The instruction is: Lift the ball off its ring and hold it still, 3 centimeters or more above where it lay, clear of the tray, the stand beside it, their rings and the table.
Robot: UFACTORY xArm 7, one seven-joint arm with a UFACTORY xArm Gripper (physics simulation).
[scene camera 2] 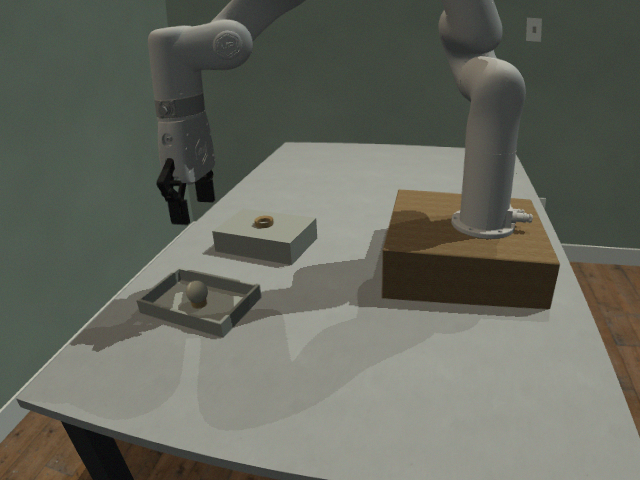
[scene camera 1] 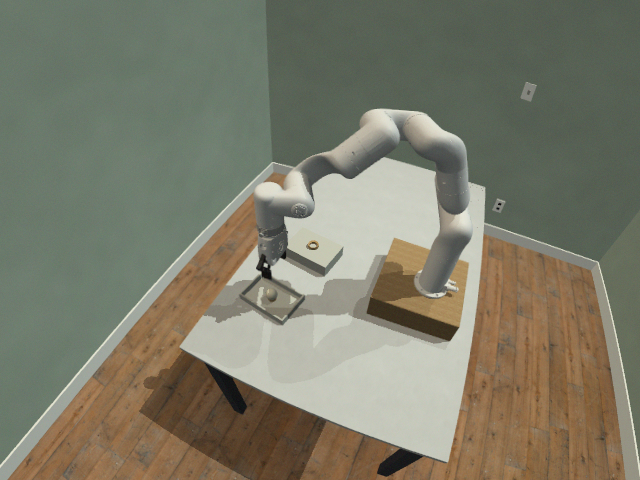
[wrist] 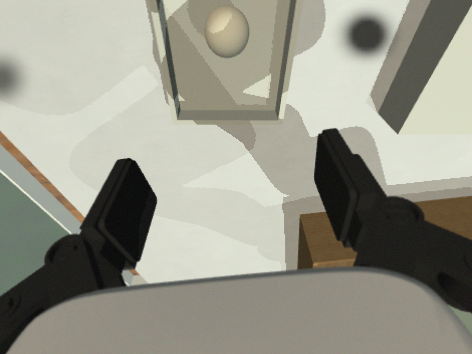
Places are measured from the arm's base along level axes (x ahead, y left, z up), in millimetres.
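Where they show: gripper, fingertip midpoint: (scene camera 2: pixel 194 212) (scene camera 1: pixel 274 267) (wrist: pixel 228 167); arm's base, link origin: (scene camera 2: pixel 482 225) (scene camera 1: pixel 431 284).
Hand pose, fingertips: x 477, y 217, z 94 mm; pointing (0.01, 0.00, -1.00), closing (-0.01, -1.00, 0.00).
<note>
Things, the pixels of their top centre, and the offset from my fingertips. "spot": a spot on its surface instead. Level surfaces: height alone.
- pale ball, top centre: (wrist: pixel 226 38) (scene camera 2: pixel 194 282) (scene camera 1: pixel 271 290) dz -137, dx +25, dy -3 mm
- shallow grey tray, top centre: (wrist: pixel 226 32) (scene camera 2: pixel 196 292) (scene camera 1: pixel 271 294) dz -159, dx +25, dy -3 mm
- low pale block, top centre: (scene camera 2: pixel 263 219) (scene camera 1: pixel 313 244) dz -125, dx -20, dy -257 mm
- empty golden ring, surface spot: (scene camera 2: pixel 263 225) (scene camera 1: pixel 312 248) spot: dz -131, dx -25, dy -237 mm
- white table, surface height: dz -187 mm
The pale ball (scene camera 1: pixel 271 295) (scene camera 2: pixel 196 291) (wrist: pixel 227 31) rests on its small tan ring (scene camera 2: pixel 199 304) inside the shallow grey tray (scene camera 1: pixel 261 310) (scene camera 2: pixel 180 318) (wrist: pixel 227 115). In the wrist view the ball hides its ring. My gripper (scene camera 1: pixel 275 264) (scene camera 2: pixel 192 204) (wrist: pixel 228 167) is open and empty, pointing down. It hangs well above the table, higher than the ball and off to the tray's far side, not over the ball. The stand beside the tray, a low pale block (scene camera 1: pixel 328 249) (scene camera 2: pixel 253 245) (wrist: pixel 440 90), carries an empty golden ring (scene camera 1: pixel 317 246) (scene camera 2: pixel 263 225).
The arm's base stands on a wooden block (scene camera 1: pixel 408 311) (scene camera 2: pixel 465 279) (wrist: pixel 317 235) at the right of the scene views. The white table (scene camera 1: pixel 361 382) (scene camera 2: pixel 361 403) has its left edge close to the tray. The tray's low walls surround the ball on all sides.
</note>
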